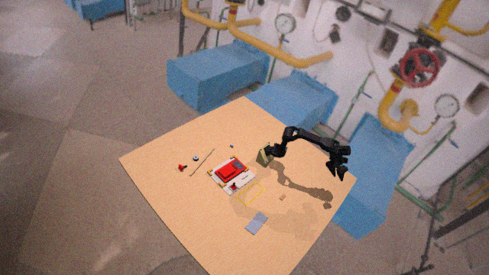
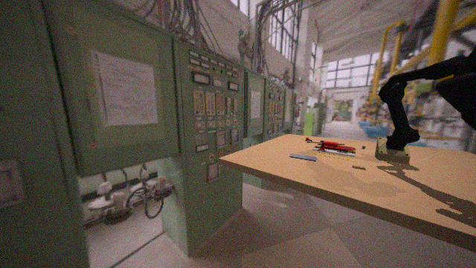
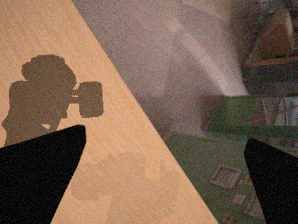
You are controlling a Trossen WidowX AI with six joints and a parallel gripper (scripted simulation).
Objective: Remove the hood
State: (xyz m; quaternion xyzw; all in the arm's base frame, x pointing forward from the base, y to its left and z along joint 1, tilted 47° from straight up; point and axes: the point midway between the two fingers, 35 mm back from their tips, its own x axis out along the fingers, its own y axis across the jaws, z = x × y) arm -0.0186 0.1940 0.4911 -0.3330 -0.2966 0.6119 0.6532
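Right now the red hood is 590 mm to the right of my gripper tip, 350 mm ahead of it and 220 mm below it. From my gripper tip the other things lie so: wheel: 830 mm to the right, 420 mm ahead, 250 mm below; then grey-blue flat panel: 460 mm ahead, 260 mm below, 210 mm to the right; then thin rod: 780 mm to the right, 400 mm ahead, 250 mm below.
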